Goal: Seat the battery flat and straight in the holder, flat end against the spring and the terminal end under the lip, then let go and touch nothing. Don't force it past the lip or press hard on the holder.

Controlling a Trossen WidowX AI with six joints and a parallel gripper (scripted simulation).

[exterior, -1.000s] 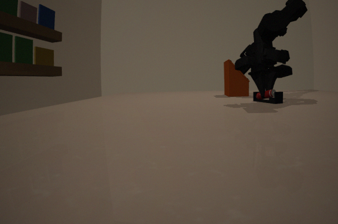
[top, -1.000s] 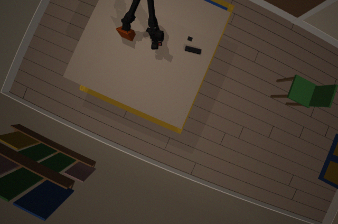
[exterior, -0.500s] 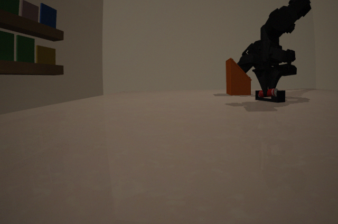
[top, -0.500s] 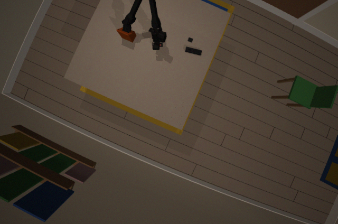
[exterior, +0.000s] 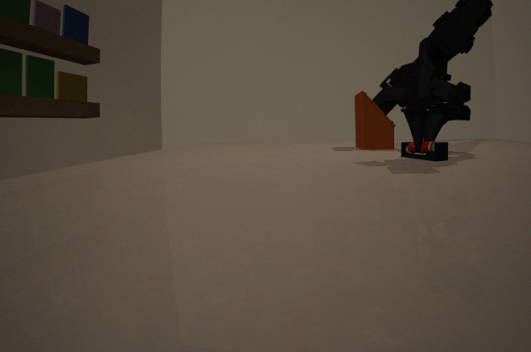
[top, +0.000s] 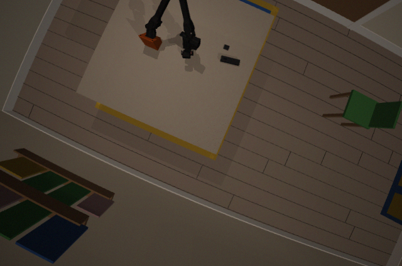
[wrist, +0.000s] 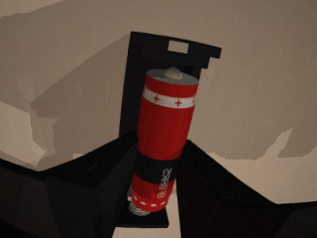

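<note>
My gripper tip is 1 cm below the battery. Round my gripper tip: black block (29 cm ahead, 17 cm to the left, 1 cm below).
</note>
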